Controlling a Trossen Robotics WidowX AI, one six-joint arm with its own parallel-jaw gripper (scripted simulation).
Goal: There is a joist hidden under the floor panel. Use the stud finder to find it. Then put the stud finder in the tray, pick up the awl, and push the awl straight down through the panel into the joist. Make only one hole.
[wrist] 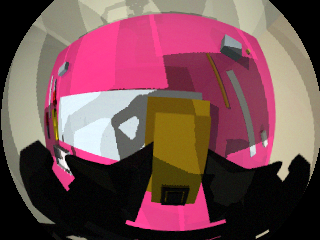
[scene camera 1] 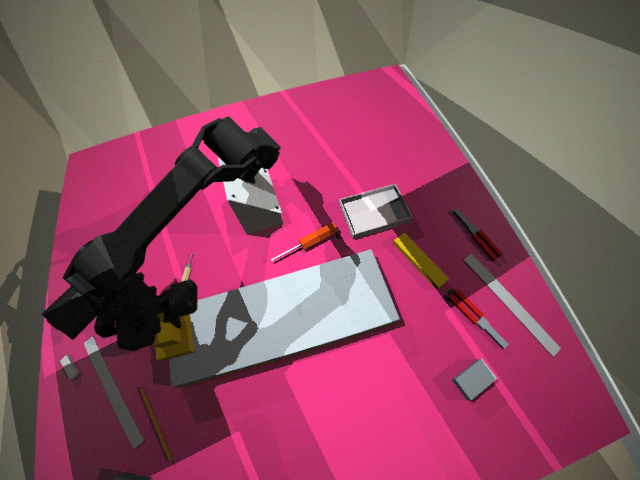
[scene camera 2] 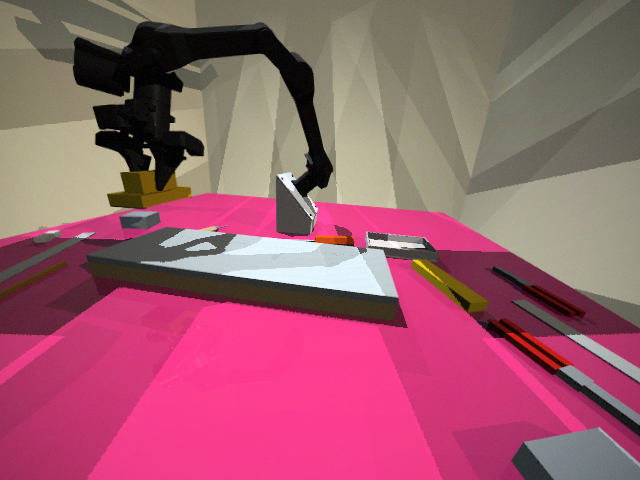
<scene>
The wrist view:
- my gripper: 176, 146
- yellow stud finder: 180, 129
</scene>
